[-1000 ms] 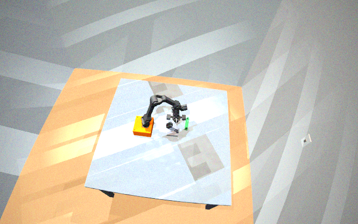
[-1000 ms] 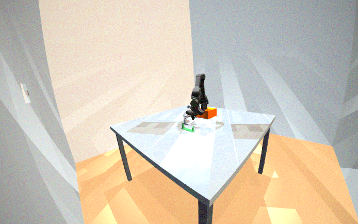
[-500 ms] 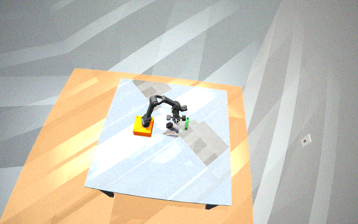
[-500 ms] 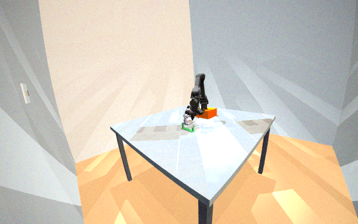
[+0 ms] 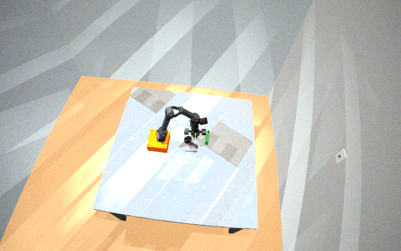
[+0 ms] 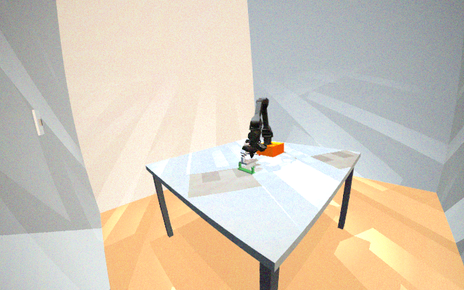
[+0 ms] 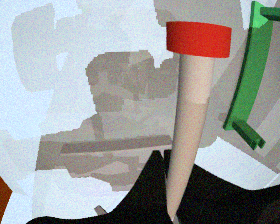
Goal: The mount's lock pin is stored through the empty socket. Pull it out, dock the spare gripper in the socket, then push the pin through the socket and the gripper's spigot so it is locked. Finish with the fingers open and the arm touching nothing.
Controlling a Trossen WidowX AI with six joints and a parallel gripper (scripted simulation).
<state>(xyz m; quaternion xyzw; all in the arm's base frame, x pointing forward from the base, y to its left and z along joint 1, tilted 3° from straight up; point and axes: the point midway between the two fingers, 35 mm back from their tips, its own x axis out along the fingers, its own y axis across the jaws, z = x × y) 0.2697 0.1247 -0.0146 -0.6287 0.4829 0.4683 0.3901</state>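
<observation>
The mount is 7 cm to the right of my gripper tip. Round my gripper tip: spare gripper (2 cm behind, 7 cm to the right, 6 cm above); then green bracket (10 cm ahead, 6 cm to the left, 3 cm below).
</observation>
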